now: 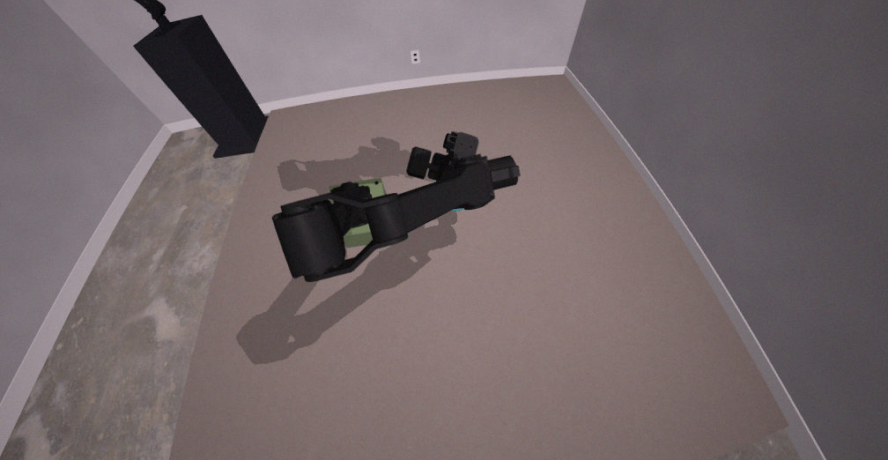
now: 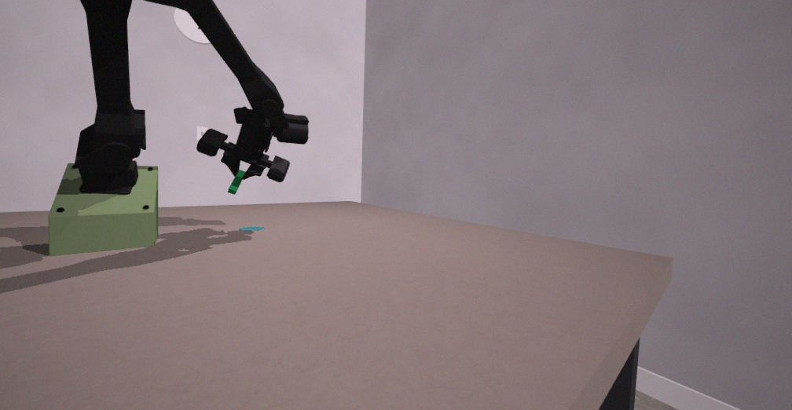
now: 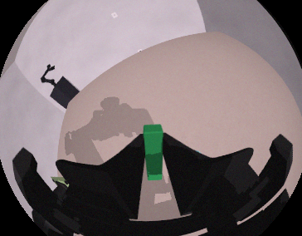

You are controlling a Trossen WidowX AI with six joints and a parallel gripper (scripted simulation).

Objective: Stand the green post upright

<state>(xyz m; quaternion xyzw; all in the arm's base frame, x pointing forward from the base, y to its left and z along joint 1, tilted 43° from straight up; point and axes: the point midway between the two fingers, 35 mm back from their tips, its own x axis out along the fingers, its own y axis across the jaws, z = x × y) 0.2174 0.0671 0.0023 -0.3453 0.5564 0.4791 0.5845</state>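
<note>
Right now my hand is 1 cm past the green post, 1 cm to the right of it and 3 cm above it. The rest, counted from my hand: cyan circle 2 cm ahead, 15 cm below.
</note>
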